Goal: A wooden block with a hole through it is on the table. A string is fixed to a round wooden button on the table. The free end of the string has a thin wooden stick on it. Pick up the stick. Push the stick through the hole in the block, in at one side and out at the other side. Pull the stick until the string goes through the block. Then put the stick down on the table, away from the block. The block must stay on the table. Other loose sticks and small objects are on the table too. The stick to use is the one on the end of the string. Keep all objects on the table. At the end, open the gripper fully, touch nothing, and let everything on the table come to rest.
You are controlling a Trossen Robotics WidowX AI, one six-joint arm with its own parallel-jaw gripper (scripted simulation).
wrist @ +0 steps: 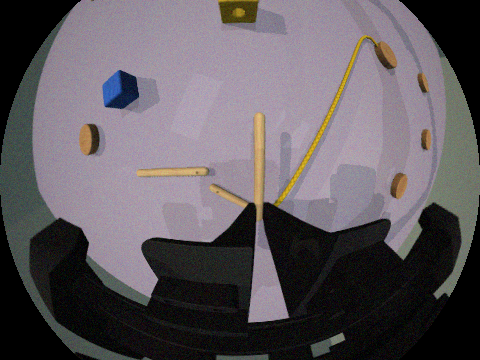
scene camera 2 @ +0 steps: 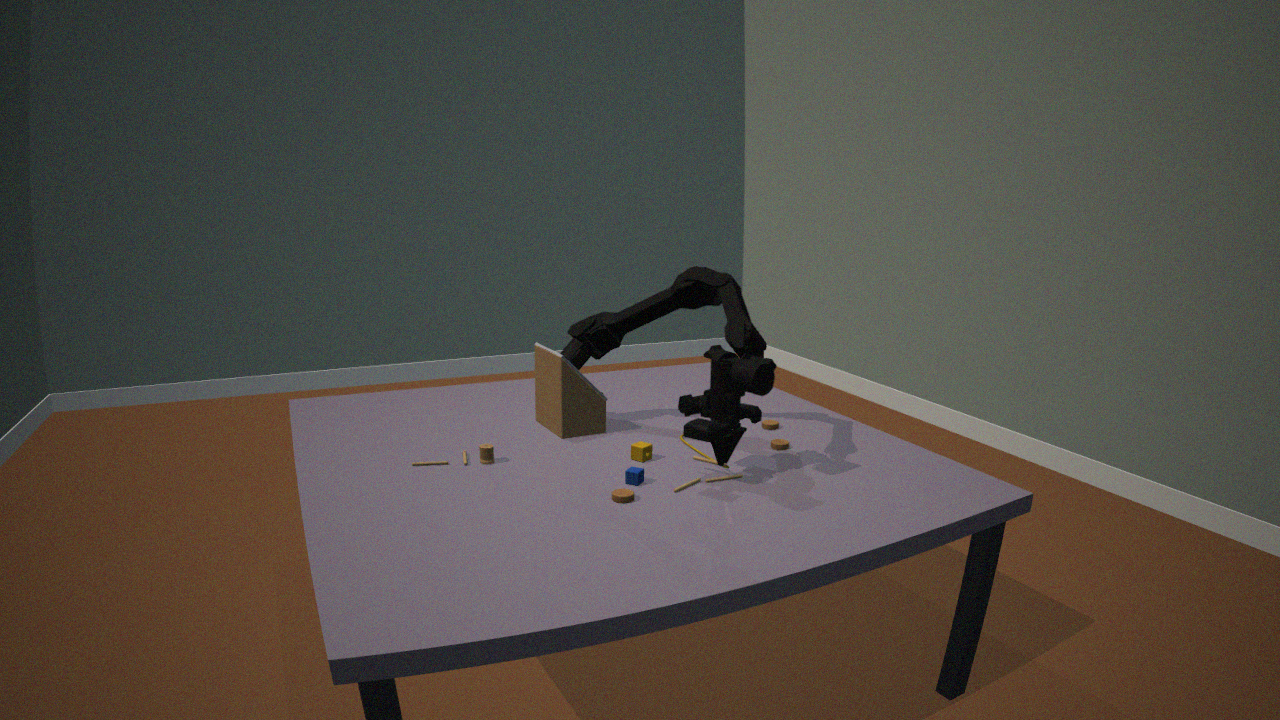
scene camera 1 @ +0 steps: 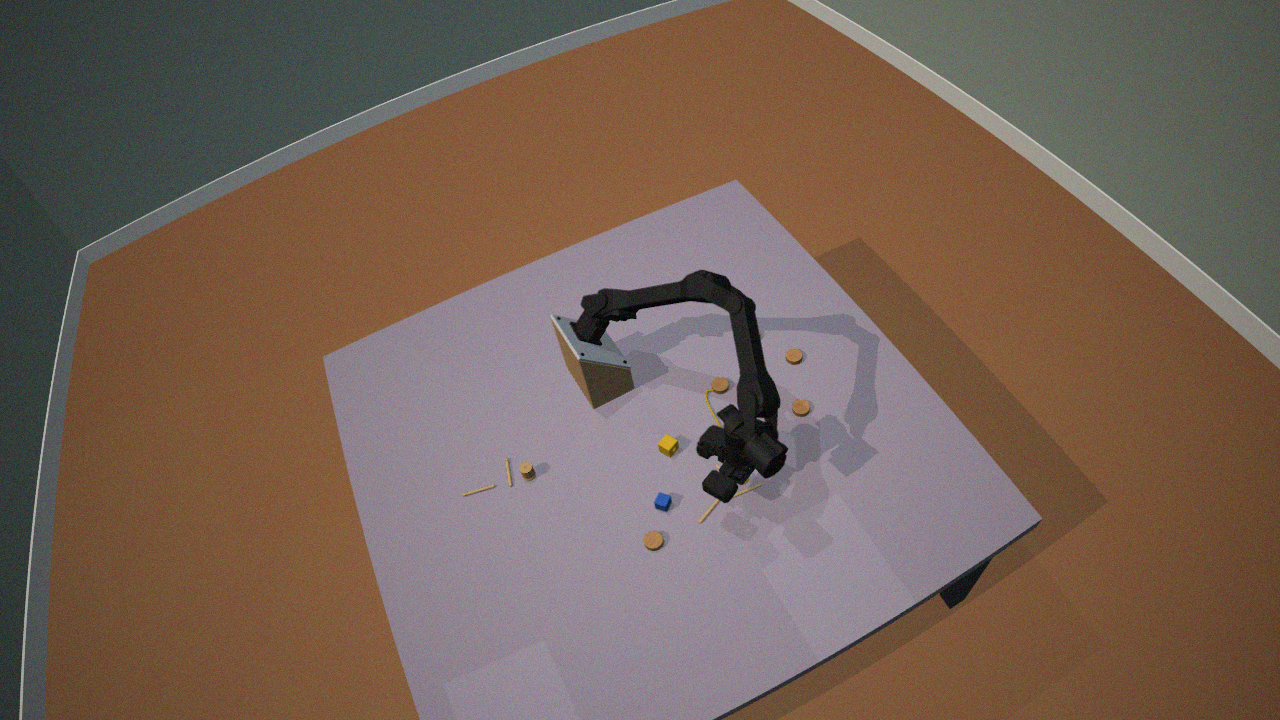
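I can see my gripper (scene camera 2: 722,464), and it's there in scene camera 1 too (scene camera 1: 742,481), plus in the wrist view (wrist: 258,208). There's also a blue cube (wrist: 120,90) that I can see, along with a thin wooden stick (wrist: 258,120).
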